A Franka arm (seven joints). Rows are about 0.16 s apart.
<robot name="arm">
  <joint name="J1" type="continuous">
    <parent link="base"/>
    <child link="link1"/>
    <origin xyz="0 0 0.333" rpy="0 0 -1.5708"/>
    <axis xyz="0 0 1"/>
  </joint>
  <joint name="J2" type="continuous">
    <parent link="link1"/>
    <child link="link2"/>
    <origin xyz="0 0 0" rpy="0 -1.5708 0"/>
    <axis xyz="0 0 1"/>
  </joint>
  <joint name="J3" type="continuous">
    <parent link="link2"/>
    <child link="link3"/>
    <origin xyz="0.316 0 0" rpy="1.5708 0 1.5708"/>
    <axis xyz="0 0 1"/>
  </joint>
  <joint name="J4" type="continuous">
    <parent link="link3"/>
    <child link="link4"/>
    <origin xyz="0.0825 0 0" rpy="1.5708 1.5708 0"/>
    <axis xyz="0 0 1"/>
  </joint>
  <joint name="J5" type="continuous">
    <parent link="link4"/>
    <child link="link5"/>
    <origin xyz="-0.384 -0.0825 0" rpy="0 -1.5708 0"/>
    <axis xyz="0 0 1"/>
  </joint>
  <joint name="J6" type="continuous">
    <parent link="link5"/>
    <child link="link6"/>
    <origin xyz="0 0 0" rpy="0 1.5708 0"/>
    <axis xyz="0 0 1"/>
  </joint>
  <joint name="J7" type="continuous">
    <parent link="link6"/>
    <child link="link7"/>
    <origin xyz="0 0.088 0" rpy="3.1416 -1.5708 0"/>
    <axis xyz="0 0 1"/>
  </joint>
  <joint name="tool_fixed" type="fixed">
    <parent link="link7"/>
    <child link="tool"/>
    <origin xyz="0 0 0.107" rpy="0 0 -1.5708"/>
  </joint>
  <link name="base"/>
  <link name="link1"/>
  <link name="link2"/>
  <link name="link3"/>
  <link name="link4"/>
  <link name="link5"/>
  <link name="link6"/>
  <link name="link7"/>
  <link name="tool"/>
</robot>
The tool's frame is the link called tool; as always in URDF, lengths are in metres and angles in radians. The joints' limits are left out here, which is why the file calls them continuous.
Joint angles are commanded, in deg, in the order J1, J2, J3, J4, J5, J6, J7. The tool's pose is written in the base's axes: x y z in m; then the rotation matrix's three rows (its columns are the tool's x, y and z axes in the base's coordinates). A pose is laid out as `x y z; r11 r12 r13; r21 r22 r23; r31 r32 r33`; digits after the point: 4 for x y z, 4 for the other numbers.
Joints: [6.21, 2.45, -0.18, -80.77, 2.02, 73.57, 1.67]
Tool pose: 0.5329 0.0609 0.6523; 0.9821 0.0805 -0.1703; 0.0845 -0.9963 0.0159; -0.1684 -0.0300 -0.9853
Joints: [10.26, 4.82, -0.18, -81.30, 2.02, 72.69, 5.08]
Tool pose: 0.5378 0.1003 0.6248; 0.9677 0.0919 -0.2346; 0.0927 -0.9957 -0.0078; -0.2343 -0.0142 -0.9721
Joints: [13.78, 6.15, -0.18, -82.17, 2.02, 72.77, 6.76]
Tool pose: 0.5368 0.1346 0.6055; 0.9552 0.1244 -0.2684; 0.1207 -0.9922 -0.0306; -0.2701 -0.0031 -0.9628
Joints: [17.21, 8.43, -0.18, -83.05, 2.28, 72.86, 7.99]
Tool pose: 0.5369 0.1699 0.5766; 0.9345 0.1634 -0.3163; 0.1530 -0.9865 -0.0576; -0.3214 0.0054 -0.9469
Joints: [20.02, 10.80, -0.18, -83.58, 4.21, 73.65, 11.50]
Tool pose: 0.5366 0.2037 0.5500; 0.9218 0.1526 -0.3565; 0.1426 -0.9883 -0.0543; -0.3606 -0.0007 -0.9327
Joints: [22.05, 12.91, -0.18, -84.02, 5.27, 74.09, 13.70]
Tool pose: 0.5355 0.2277 0.5259; 0.9075 0.1501 -0.3924; 0.1362 -0.9887 -0.0631; -0.3974 0.0038 -0.9176
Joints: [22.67, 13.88, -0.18, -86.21, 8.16, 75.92, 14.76]
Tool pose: 0.5337 0.2404 0.5015; 0.8935 0.1325 -0.4291; 0.1328 -0.9907 -0.0294; -0.4290 -0.0307 -0.9028
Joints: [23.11, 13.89, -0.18, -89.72, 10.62, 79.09, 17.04]
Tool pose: 0.5297 0.2486 0.4779; 0.8895 0.0863 -0.4488; 0.0995 -0.9950 0.0059; -0.4461 -0.0498 -0.8936
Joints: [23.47, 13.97, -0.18, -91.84, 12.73, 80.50, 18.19]
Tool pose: 0.5249 0.2549 0.4630; 0.8795 0.0591 -0.4723; 0.0844 -0.9959 0.0325; -0.4684 -0.0685 -0.8808
